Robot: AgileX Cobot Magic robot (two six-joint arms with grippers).
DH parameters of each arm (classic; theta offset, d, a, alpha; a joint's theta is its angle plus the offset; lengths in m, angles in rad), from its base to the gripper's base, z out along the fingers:
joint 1: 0 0.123 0 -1.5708
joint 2: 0.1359 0 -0.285 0
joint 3: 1.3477 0 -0.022 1.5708
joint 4: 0 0.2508 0 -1.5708
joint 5: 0 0 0.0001 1.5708
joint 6: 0 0.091 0 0
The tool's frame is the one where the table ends.
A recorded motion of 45 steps. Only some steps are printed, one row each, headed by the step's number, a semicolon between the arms.
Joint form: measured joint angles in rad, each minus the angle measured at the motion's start. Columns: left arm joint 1, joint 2, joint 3, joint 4, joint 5, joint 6; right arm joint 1, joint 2, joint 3, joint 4, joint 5, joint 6.
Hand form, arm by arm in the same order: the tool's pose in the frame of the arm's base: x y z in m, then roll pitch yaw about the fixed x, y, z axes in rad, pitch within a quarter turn. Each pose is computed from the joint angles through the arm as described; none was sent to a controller.
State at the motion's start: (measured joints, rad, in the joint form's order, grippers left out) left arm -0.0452 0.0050 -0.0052 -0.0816 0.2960 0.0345; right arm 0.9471 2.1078 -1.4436 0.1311 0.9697 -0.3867
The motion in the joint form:
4: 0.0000 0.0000 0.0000 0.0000 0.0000 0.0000; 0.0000 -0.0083 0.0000 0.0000 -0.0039 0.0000
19: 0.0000 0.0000 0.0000 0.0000 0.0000 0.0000; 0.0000 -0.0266 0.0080 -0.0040 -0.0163 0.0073
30: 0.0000 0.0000 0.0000 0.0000 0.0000 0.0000; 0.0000 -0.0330 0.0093 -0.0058 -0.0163 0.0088
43: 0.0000 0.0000 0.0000 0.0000 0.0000 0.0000; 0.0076 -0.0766 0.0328 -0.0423 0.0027 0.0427
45: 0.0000 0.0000 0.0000 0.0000 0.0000 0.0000; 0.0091 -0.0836 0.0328 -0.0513 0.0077 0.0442
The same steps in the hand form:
4: 0.0546 -0.0046 0.1880 -2.9150 1.3577 -2.9795; 0.2271 0.3324 0.1404 3.0514 0.0714 -1.8837
19: 0.0546 -0.0046 0.1880 -2.9150 1.3577 -2.9795; 0.2269 0.3315 0.1460 3.0617 0.0910 -1.8893
30: 0.0546 -0.0046 0.1880 -2.9150 1.3577 -2.9795; 0.2268 0.3310 0.1482 3.0646 0.0953 -1.8896
43: 0.0546 -0.0046 0.1880 -2.9150 1.3577 -2.9795; 0.2218 0.3248 0.1597 3.0908 0.0854 -1.8927
45: 0.0546 -0.0046 0.1880 -2.9150 1.3577 -2.9795; 0.2214 0.3241 0.1624 3.0985 0.0850 -1.8871

